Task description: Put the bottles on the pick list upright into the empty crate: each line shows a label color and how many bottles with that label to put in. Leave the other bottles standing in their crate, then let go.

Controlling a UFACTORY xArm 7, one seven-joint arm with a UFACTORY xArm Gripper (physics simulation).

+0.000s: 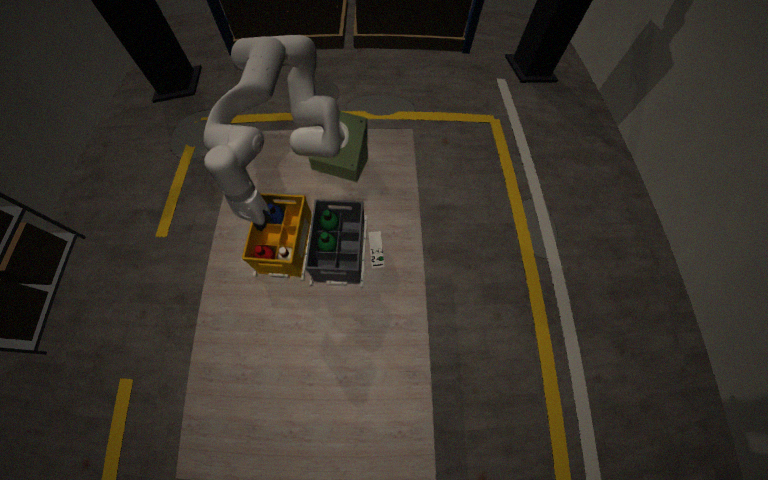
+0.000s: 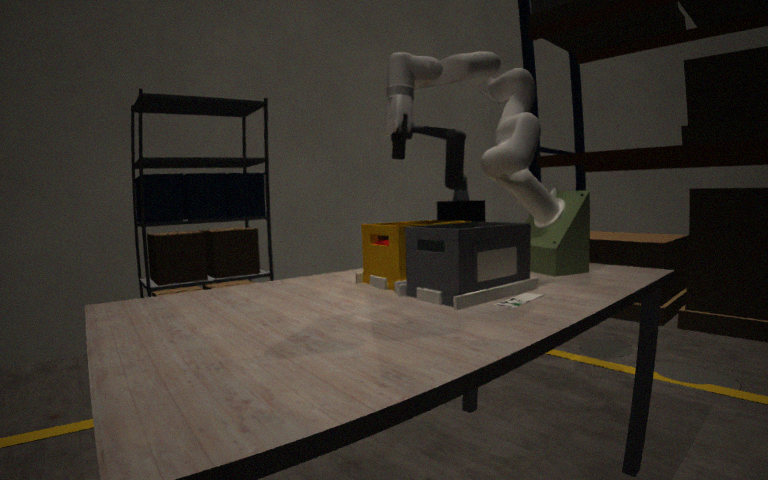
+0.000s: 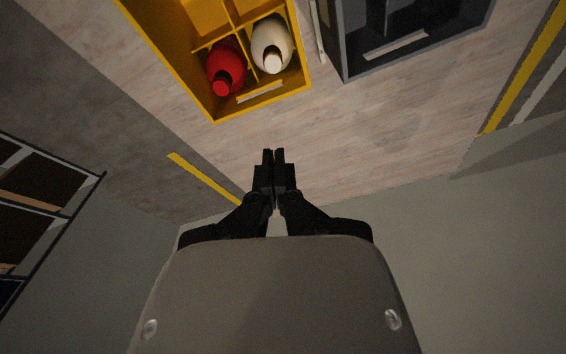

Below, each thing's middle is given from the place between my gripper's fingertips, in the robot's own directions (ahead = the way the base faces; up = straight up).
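The red bottle [image 3: 226, 65] is 80 mm to the right of my hand and 20 mm behind it, and it sits 270 mm below it.
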